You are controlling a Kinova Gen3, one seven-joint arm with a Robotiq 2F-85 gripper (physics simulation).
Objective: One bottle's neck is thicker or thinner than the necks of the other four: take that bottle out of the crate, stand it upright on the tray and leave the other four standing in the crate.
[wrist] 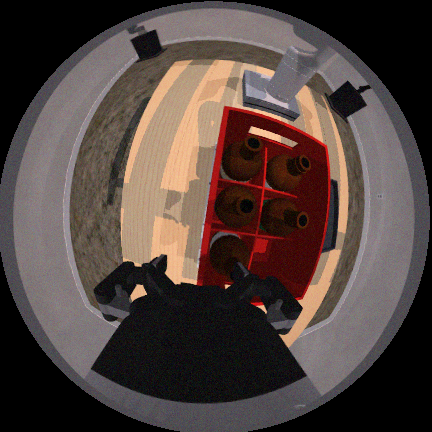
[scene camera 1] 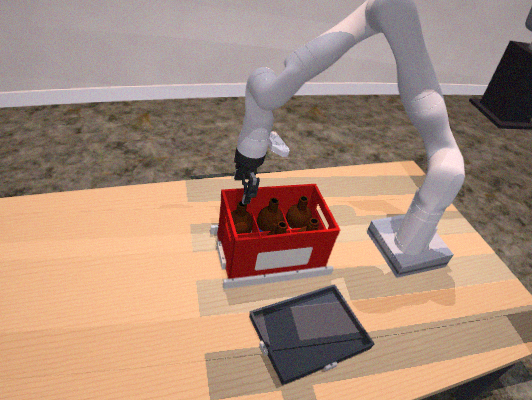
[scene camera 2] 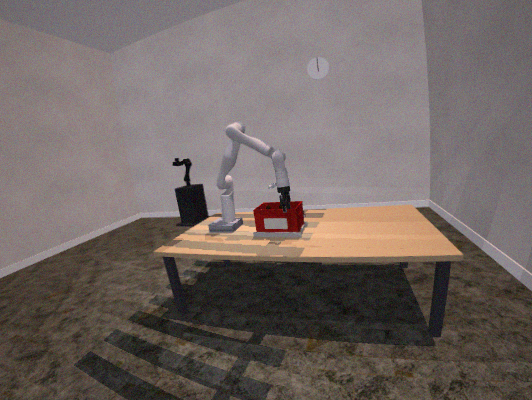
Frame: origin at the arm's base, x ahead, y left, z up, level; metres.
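Seen in the pictures: gripper, fingertip midpoint: (wrist: 199,265) (scene camera 1: 241,191) (scene camera 2: 286,210); arm's base, origin of the base link: (wrist: 278,93) (scene camera 1: 409,243) (scene camera 2: 229,220).
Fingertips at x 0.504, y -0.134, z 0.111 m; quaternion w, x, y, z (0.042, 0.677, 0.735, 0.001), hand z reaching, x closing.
Note:
Offsets run from my fingertips to a thing's top centre. "*": to the spot under its first point.
A red crate {0.086 m back, 0.087 m left, 0.009 m up} (scene camera 1: 239,257) (scene camera 2: 259,223) (wrist: 307,260) holds five brown bottles standing in compartments. The back row in scene camera 1 has a left bottle {0.006 m ahead, 0.049 m left, 0.003 m down} (scene camera 1: 242,221) (wrist: 227,252), a middle bottle {0.085 m back, 0.040 m left, 0.003 m down} (scene camera 1: 270,218) (wrist: 234,206) and a right bottle {0.171 m back, 0.036 m left, 0.003 m down} (scene camera 1: 298,216) (wrist: 241,161). Two more bottles stand in front: one {0.085 m back, 0.131 m left, 0.003 m down} (scene camera 1: 281,228) (wrist: 278,217) in the middle, one {0.174 m back, 0.124 m left, 0.003 m down} (scene camera 1: 313,224) (wrist: 283,173) at the right. The front left compartment is empty. My gripper (scene camera 1: 246,200) (wrist: 199,265) is open and empty, close to the left bottle's neck, which one finger partly hides in the wrist view. The dark tray (scene camera 1: 320,325) (wrist: 331,225) is empty.
Light grey rails {0.091 m back, 0.186 m left, 0.136 m down} (scene camera 1: 280,277) lie along the crate's foot. The arm's base (scene camera 1: 386,241) (scene camera 2: 225,226) (wrist: 260,92) stands to the right of the crate in scene camera 1. The crate's walls and inner dividers surround the bottles. Small light clips {* 0.150 m back, 0.454 m left, 0.151 m down} (scene camera 1: 330,366) sit at the tray's edge.

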